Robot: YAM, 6 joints.
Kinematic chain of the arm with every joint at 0, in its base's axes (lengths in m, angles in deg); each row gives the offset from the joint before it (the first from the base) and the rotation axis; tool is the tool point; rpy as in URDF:
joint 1: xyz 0 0 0.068 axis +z
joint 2: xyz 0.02 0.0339 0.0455 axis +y
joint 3: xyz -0.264 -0.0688 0 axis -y
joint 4: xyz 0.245 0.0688 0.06 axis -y
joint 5: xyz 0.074 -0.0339 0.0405 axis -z
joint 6: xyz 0.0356 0 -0.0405 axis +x
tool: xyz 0 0 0 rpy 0 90 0
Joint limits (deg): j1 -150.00..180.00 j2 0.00..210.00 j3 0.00..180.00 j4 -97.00..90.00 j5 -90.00..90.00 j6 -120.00..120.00
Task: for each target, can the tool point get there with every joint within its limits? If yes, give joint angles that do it. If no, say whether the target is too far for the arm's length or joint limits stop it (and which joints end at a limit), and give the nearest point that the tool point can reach.
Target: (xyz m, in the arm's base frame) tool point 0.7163 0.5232 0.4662
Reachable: no: too far | nearest point 0.4843 0.3537 0.3493 | short by 0.310 m
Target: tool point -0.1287 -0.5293 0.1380
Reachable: yes | joints -106.73 146.30 99.36 56.73 -54.77 -75.71
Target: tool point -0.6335 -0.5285 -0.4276
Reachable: no: too far | nearest point -0.4175 -0.3483 -0.2279 | short by 0.345 m
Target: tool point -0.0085 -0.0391 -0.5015
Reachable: no: joint limits stop it (at a limit: joint 2) | nearest point -0.0223 -0.1028 -0.3507 | short by 0.164 m
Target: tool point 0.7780 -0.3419 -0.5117
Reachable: no: too far | nearest point 0.4837 -0.2126 -0.2480 | short by 0.416 m
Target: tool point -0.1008 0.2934 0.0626
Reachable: yes | joints 110.70 115.20 55.43 -28.90 15.30 -58.99
